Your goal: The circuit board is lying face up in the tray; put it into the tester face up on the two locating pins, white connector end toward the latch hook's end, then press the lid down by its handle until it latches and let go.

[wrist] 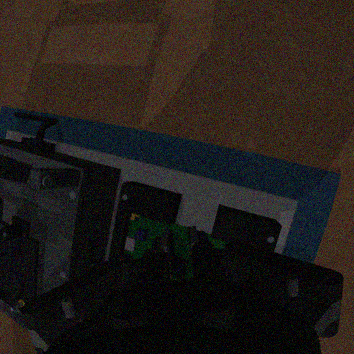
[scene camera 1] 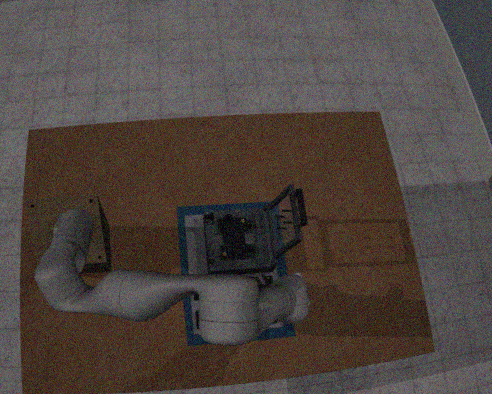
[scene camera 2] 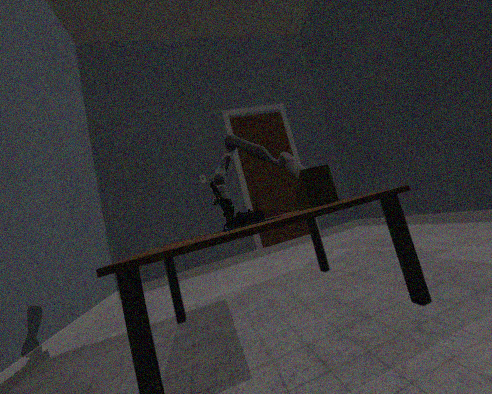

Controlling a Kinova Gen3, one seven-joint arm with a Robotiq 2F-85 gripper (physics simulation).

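Frame: origin at the arm's base, x up, y ahead, z left, level; millimetres.
Where they show: gripper, between the fingertips: point(wrist: 180, 238); arm's base, origin of its link: point(scene camera 1: 76, 225) point(scene camera 2: 307, 179).
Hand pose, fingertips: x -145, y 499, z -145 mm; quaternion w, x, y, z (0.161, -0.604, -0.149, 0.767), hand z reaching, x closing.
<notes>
Things, the pixels of their top centre, and the offset from my fingertips. "spot": a spot on its surface instead. Level surfaces: height alone.
- green circuit board, centre of its top: point(wrist: 178, 271) dy -27, dx +1, dz -7 mm
- tray, a spot on its surface: point(wrist: 150, 200) spot: dy +21, dx +1, dz +34 mm
- dark handle, centre of its top: point(scene camera 1: 302, 205) dy +65, dx +249, dz +171 mm
- black T-shaped part, a spot on its surface: point(wrist: 37, 120) spot: dy +53, dx -25, dz +215 mm
- brown table, height of its surface: dx -27 mm
The green circuit board point(wrist: 141, 235) lies in the tray point(wrist: 150, 200) in the wrist view, with a small white part near its left edge; much of it is hidden by the gripper. My gripper point(wrist: 180, 238) point(scene camera 2: 228, 223) has its fingers close together over the middle of the board, with green board between the dark fingertips and no lifted object visible. The tester point(scene camera 1: 212, 240) point(wrist: 57, 250) stands beside the tray. Its lid point(scene camera 1: 270, 235) stands open, with the dark handle point(scene camera 1: 301, 207) at the right. A black T-shaped part point(wrist: 37, 120) shows at the tester's far side.
Tester and tray share a blue-edged base point(scene camera 1: 182, 250) point(wrist: 225, 162) on the brown table point(scene camera 1: 200, 160) point(scene camera 2: 200, 242). My arm point(scene camera 1: 140, 295) crosses above the tray in scene camera 1. A box-like stand point(scene camera 1: 102, 245) point(scene camera 2: 318, 185) is at the arm's base.
</notes>
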